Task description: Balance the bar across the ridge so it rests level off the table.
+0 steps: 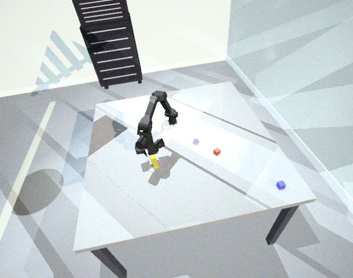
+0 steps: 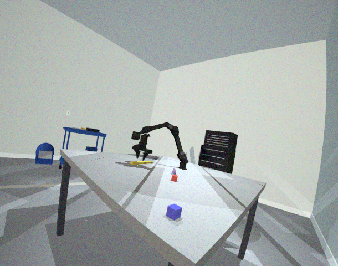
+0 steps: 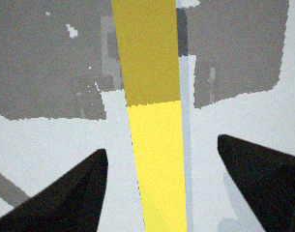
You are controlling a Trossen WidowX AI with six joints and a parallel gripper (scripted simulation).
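The yellow bar is 30 mm behind my gripper tip and 20 mm below it. From my gripper tip the other things lie so: blue cube 700 mm to the left, 400 mm ahead, 20 mm below; then red cube 430 mm to the left, 70 mm ahead, 20 mm below.
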